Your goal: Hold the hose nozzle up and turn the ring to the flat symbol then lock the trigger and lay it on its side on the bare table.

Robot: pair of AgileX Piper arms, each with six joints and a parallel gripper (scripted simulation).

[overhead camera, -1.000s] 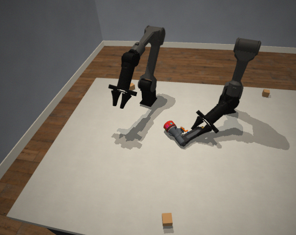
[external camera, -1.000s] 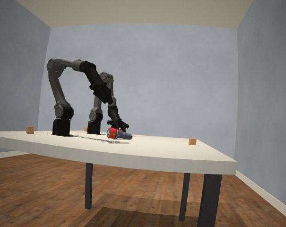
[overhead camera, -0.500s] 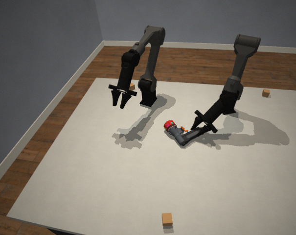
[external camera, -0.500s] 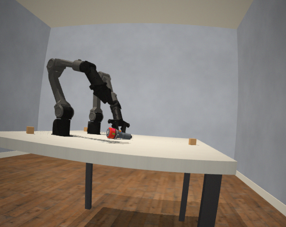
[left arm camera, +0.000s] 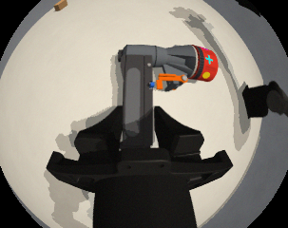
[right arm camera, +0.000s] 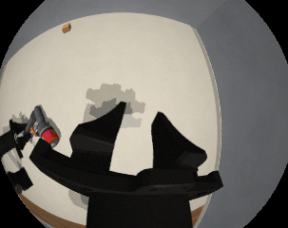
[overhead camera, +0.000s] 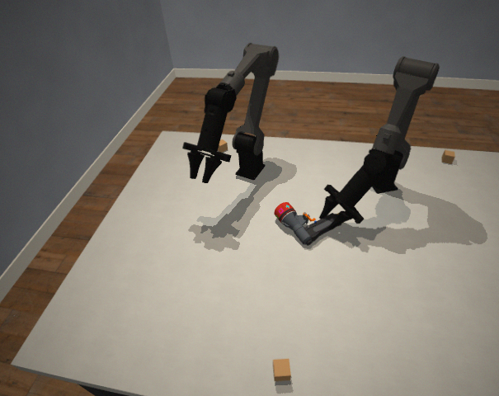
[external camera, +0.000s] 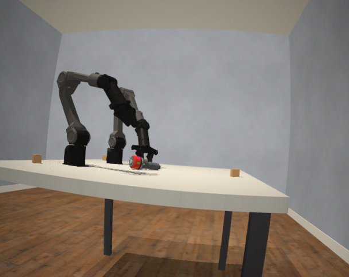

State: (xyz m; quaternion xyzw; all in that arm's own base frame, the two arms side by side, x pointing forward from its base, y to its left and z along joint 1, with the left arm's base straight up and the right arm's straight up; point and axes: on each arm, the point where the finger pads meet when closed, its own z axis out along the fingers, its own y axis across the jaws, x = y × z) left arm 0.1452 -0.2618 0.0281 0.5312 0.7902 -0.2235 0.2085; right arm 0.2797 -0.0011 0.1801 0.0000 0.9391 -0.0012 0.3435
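Note:
My left hand is 2 cm to the left of the white trigger bar and 1 cm above it. Also, from my left hand: red spray ring (13 cm to the right, 2 cm behind).

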